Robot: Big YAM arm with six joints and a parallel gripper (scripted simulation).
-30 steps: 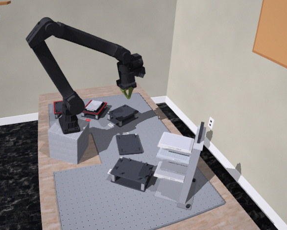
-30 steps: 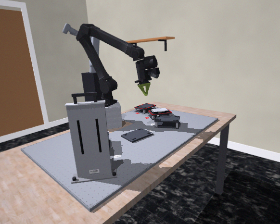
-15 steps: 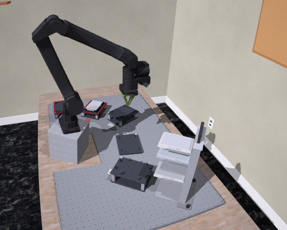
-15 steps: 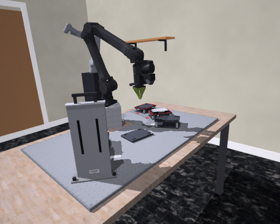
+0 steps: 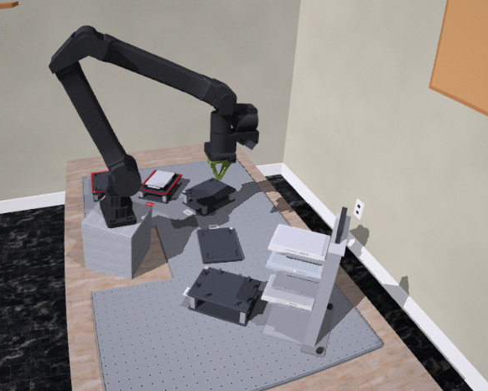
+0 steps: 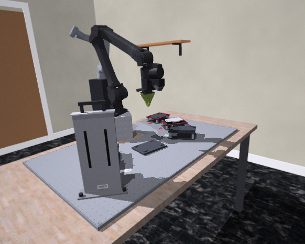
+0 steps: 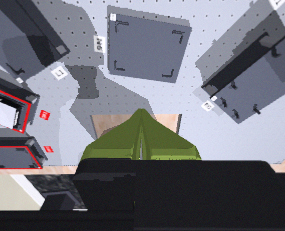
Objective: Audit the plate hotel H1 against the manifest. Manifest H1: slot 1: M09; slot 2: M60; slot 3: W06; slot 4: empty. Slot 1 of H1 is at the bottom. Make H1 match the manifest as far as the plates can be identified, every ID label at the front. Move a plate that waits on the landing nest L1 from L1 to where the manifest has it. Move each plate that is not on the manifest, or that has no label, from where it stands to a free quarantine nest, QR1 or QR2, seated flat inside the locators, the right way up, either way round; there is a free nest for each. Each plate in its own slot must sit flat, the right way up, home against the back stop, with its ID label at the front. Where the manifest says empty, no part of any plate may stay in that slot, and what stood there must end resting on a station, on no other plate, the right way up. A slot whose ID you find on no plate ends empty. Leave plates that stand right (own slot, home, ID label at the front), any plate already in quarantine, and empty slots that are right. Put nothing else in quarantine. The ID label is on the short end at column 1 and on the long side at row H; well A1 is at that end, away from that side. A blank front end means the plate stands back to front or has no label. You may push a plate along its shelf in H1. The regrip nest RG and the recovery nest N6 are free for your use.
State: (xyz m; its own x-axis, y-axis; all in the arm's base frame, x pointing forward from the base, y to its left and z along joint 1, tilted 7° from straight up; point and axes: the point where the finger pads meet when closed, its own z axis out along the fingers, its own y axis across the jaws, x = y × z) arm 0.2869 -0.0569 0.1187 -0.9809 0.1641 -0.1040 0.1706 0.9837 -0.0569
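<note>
My hand is 370 mm to the left of the clear plate, 30 mm above it and 10 mm short of it. From my hand the other things lie so: hotel back panel 430 mm to the right, 90 mm below, 70 mm ahead; h1 tag 270 mm to the right, 250 mm below, 50 mm ahead.
</note>
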